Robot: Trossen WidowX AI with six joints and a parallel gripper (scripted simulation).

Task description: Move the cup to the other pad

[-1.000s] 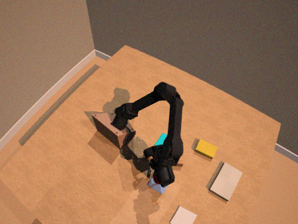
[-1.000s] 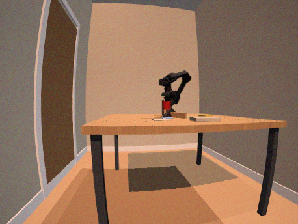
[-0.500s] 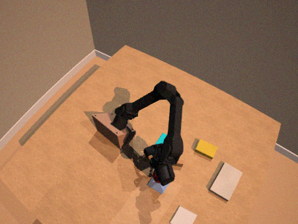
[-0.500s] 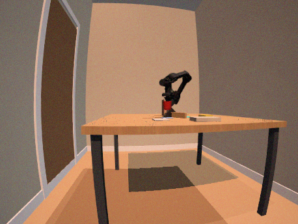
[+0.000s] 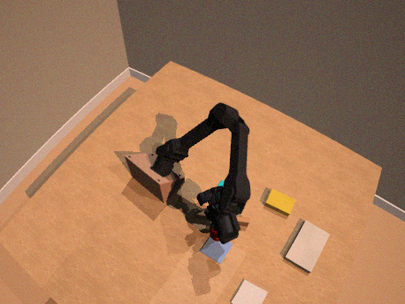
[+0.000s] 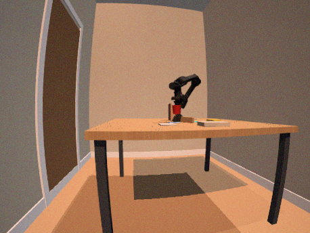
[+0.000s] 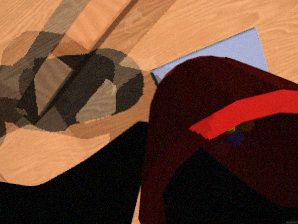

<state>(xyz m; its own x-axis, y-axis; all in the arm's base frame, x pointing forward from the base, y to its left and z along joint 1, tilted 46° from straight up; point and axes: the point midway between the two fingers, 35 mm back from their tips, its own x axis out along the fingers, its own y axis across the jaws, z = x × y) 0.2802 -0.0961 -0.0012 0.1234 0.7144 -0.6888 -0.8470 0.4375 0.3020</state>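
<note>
Right now the teal pad is 17 cm to the left of my gripper tip, 11 cm below it and 4 cm behind it. Round my gripper tip: red cup: 3 cm ahead, 2 cm to the right; then low wooden bar: 9 cm below, 6 cm to the left; then light blue pad: 11 cm below, 5 cm to the right, 4 cm ahead.
</note>
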